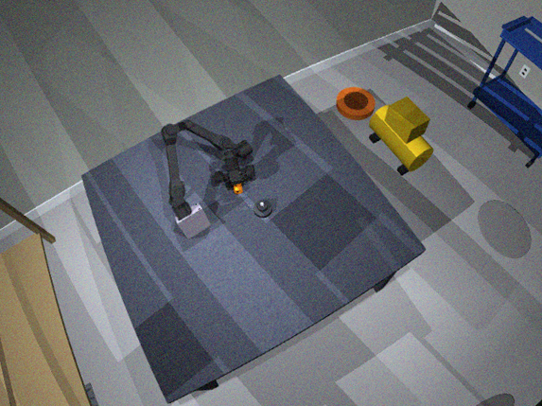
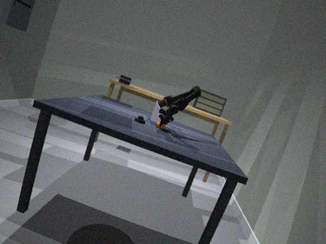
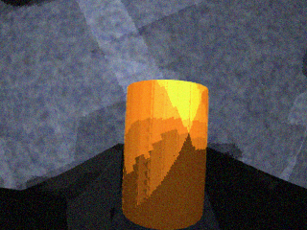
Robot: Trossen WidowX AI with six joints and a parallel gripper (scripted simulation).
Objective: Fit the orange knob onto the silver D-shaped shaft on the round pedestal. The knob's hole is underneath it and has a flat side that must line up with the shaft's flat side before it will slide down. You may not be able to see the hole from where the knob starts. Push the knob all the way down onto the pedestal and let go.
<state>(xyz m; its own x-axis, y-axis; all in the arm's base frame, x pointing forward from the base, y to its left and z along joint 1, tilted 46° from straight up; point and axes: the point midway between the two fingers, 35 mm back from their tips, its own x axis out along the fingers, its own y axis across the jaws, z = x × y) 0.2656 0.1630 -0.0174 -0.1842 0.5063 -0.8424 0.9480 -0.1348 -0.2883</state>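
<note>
Now: gripper tip 5 cm short of the round dark pedestal, 16 cm to the left of it and 2 cm below it. Also, from my gripper tip: orange knob: 1 cm to the left, 1 cm above.
</note>
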